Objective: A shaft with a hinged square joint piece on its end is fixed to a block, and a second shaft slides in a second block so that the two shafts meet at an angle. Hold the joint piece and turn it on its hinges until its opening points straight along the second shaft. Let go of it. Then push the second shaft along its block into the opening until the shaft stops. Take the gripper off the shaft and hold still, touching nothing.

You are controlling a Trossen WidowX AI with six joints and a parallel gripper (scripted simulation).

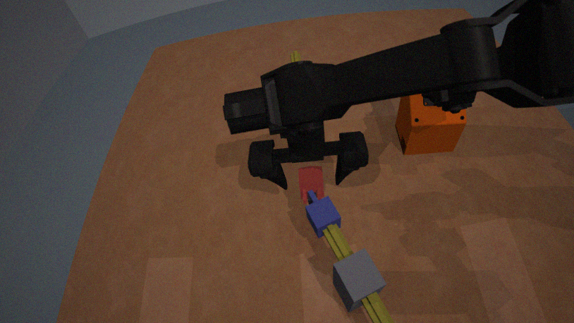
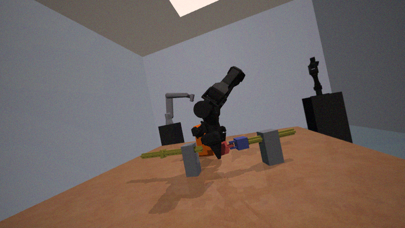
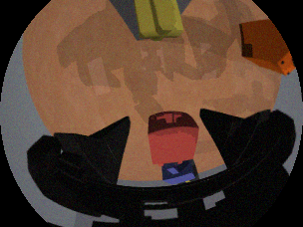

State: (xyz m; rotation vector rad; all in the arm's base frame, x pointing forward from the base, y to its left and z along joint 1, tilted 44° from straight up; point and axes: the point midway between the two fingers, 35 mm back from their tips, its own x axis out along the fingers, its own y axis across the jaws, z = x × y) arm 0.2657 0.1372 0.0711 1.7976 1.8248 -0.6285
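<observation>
The red joint piece is 30 mm above my gripper tip and 10 mm to the left of it.
</observation>
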